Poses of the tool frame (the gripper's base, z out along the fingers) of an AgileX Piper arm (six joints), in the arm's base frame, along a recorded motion.
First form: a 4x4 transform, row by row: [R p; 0 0 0 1], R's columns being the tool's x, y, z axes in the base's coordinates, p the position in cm. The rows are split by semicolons.
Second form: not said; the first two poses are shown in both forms.
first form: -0.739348, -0.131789, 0.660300, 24.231; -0.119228, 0.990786, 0.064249, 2.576; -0.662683, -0.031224, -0.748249, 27.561; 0, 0, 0, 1
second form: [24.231, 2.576, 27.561, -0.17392, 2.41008, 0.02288]
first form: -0.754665, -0.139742, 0.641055, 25.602; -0.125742, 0.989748, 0.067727, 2.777; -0.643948, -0.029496, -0.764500, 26.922; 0, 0, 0, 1
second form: [25.602, 2.777, 26.922, -0.18418, 2.43428, 0.02652]
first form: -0.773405, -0.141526, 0.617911, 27.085; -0.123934, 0.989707, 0.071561, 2.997; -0.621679, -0.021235, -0.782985, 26.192; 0, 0, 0, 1
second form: [27.085, 2.997, 26.192, -0.18443, 2.46368, 0.03496]
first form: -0.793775, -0.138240, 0.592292, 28.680; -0.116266, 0.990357, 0.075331, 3.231; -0.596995, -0.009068, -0.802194, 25.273; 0, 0, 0, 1
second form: [28.680, 3.231, 25.273, -0.17714, 2.49608, 0.04612]
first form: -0.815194, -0.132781, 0.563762, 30.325; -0.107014, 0.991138, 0.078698, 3.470; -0.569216, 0.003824, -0.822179, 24.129; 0, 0, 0, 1
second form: [30.325, 3.470, 24.129, -0.16730, 2.53150, 0.05757]
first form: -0.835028, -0.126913, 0.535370, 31.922; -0.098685, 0.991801, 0.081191, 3.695; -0.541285, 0.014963, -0.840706, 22.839; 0, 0, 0, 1
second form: [31.922, 3.695, 22.839, -0.15784, 2.56598, 0.06727]
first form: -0.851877, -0.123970, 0.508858, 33.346; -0.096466, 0.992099, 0.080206, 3.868; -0.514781, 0.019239, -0.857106, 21.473; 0, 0, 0, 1
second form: [33.346, 3.868, 21.473, -0.15471, 2.59748, 0.06979]
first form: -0.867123, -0.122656, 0.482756, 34.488; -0.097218, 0.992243, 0.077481, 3.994; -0.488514, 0.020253, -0.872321, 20.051; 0, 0, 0, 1
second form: [34.488, 3.994, 20.051, -0.15484, 2.62789, 0.06883]
